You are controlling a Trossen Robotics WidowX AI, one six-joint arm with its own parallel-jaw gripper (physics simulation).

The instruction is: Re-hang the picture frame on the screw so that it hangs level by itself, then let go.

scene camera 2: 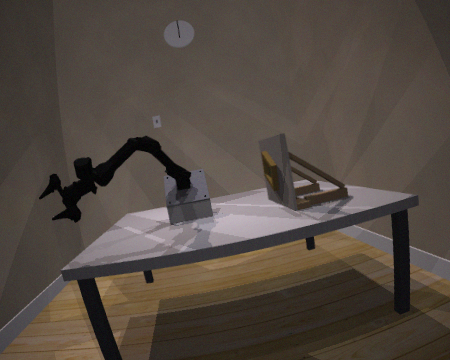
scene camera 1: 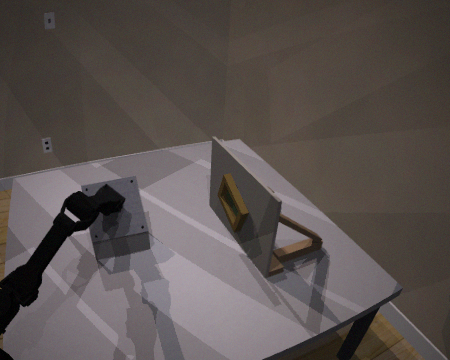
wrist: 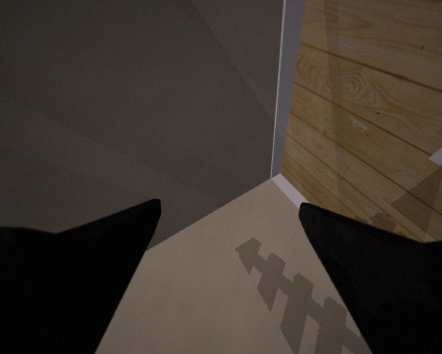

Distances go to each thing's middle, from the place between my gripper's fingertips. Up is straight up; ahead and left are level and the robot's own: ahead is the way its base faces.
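The picture frame [scene camera 1: 232,202] is 4 cm below my hand and 44 cm to the left of it, and it is 89 cm ahead of my hand.
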